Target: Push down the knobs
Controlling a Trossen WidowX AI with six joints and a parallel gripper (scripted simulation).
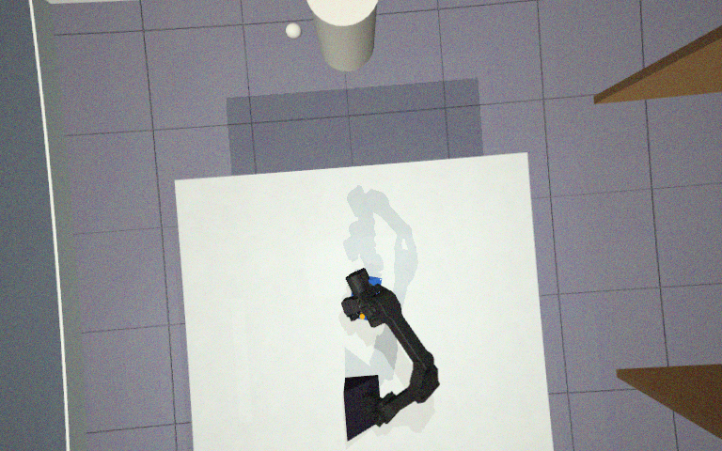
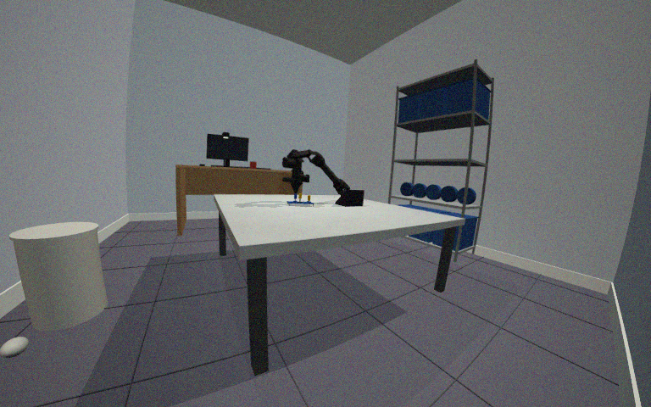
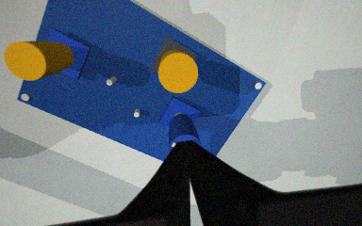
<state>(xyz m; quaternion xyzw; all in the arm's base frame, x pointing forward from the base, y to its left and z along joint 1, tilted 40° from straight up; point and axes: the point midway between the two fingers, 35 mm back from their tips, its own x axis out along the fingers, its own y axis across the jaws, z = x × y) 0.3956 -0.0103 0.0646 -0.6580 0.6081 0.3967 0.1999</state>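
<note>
Now: gripper tip 1 cm above the blue knob. Round my gripper tip: orange knob: 8 cm behind, 3 cm to the left, 3 cm below.
</note>
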